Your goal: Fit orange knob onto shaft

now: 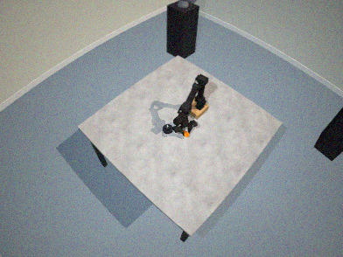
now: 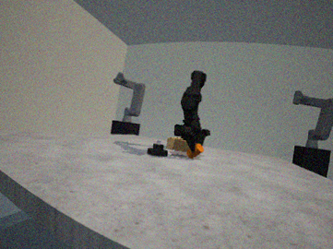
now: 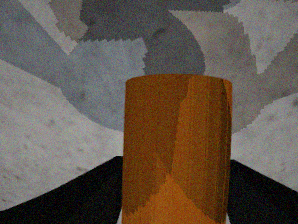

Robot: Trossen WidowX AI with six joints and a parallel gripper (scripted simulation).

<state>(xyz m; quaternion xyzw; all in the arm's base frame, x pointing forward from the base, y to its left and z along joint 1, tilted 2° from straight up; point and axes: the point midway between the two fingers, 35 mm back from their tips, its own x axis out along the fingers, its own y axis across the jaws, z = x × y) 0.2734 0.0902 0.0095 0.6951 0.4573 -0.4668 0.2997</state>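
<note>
The round black pedestal lies 50 mm ahead of my gripper tip and 150 mm to the right of it. From my gripper tip the other things lie so: orange knob 10 mm above.
</note>
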